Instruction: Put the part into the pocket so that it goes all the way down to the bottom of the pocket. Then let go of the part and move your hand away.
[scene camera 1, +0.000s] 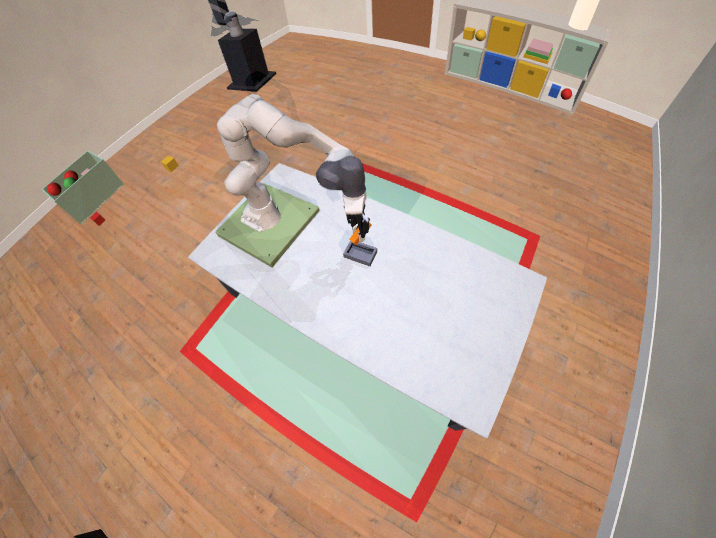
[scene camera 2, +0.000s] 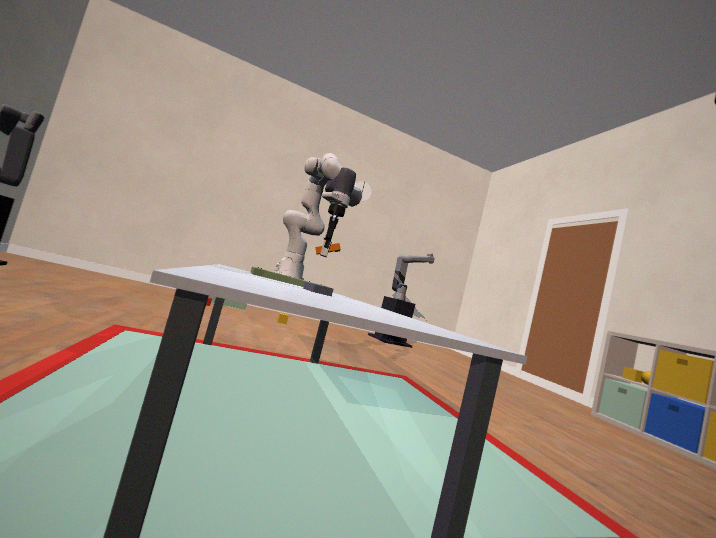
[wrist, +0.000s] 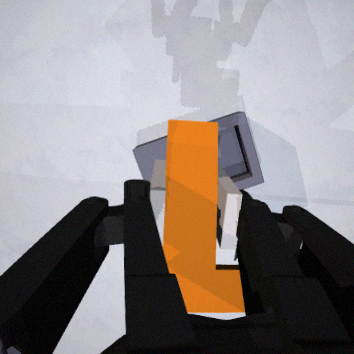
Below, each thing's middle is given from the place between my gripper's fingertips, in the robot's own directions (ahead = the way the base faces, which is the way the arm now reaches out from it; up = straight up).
Now: the orange L-shaped part (wrist: 189, 231) 40 mm above my hand and 20 mm to the left of it. Round my hand: dark grey pocket block (wrist: 236, 154) 150 mm below, 20 mm to the left, 10 mm behind.
